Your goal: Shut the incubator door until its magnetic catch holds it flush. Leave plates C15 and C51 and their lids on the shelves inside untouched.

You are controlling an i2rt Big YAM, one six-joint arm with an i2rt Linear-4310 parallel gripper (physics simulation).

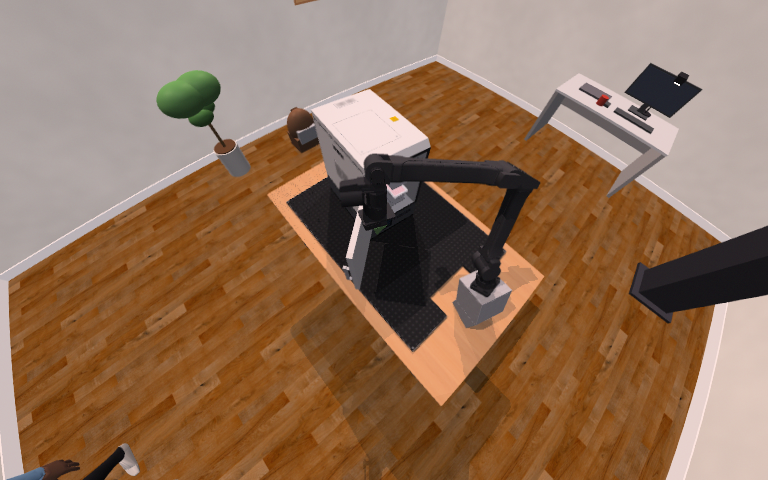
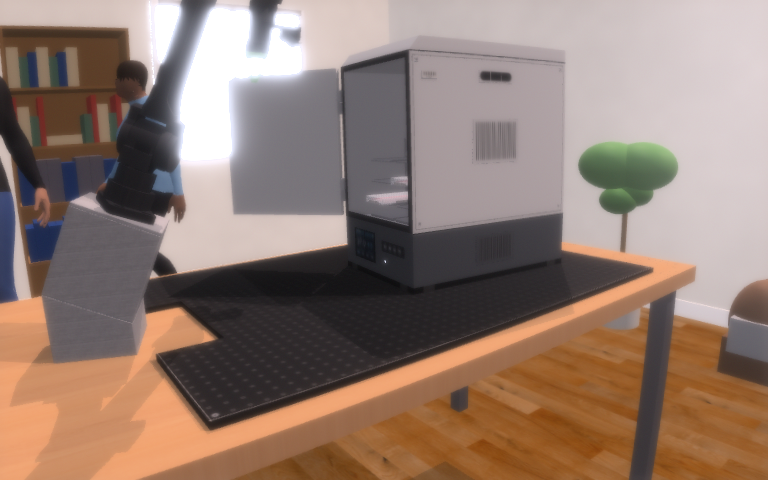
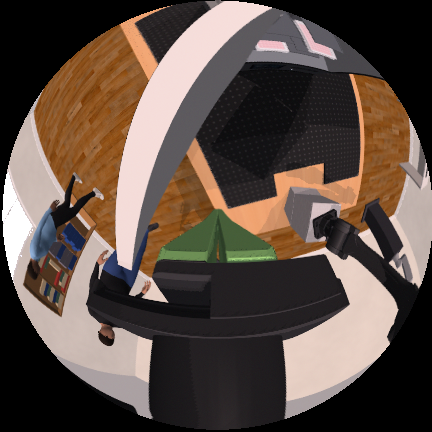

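Pixels of known places: gripper, fingertip midpoint: (image 1: pixel 376 232) (image 2: pixel 254 82) (image 3: pixel 217 214); arm's base, link origin: (image 1: pixel 485 284) (image 2: pixel 123 211) (image 3: pixel 324 222).
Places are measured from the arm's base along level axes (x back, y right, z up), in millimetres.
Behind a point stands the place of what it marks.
The incubator (image 1: pixel 368 127) @(y 67, x -778, z 318 mm) (image 2: pixel 489 186) @(y 238, x -744, z -11 mm) stands on the black mat with its door (image 1: pixel 355 249) @(y -346, x -424, z 262 mm) (image 2: pixel 286 141) @(y -236, x -499, z 103 mm) (image 3: pixel 197 107) @(y -230, x -503, z 216 mm) wide open, swung out on its hinge side. My gripper (image 1: pixel 380 229) @(y -251, x -420, z 256 mm) (image 2: pixel 254 75) @(y -251, x -420, z 256 mm) (image 3: pixel 217 214) @(y -251, x -420, z 256 mm) is shut and empty, its green fingertips pointing down. It is near the door's top edge, on the side of the grey inner face; I cannot tell whether they touch. A pinkish plate (image 1: pixel 397 190) (image 2: pixel 386 198) @(y 22, x -616, z -43 mm) (image 3: pixel 271 46) @(y -18, x -621, z -41 mm) and another plate (image 2: pixel 399 180) @(y 104, x -584, z 8 mm) (image 3: pixel 316 40) lie on shelves inside; which is C15 or C51 is unreadable, and lids cannot be told apart.
The black perforated mat (image 1: pixel 410 325) @(y -314, x -123, z -232 mm) (image 2: pixel 271 362) @(y 290, x -122, z -232 mm) (image 3: pixel 240 185) @(y -293, x -136, z -232 mm) lies on the wooden table (image 1: pixel 447 367) @(y -339, x 135, z -245 mm) (image 2: pixel 640 277) @(y 496, x -1032, z -243 mm). My arm's grey base block (image 1: pixel 481 308) @(y -104, x 45, z 5 mm) (image 2: pixel 99 294) @(y 55, x 73, z -129 mm) (image 3: pixel 300 215) @(y -85, x -6, z -73 mm) stands at the table's end. The arm (image 1: pixel 447 170) @(y -88, x -324, z 504 mm) reaches over the mat in front of the incubator.
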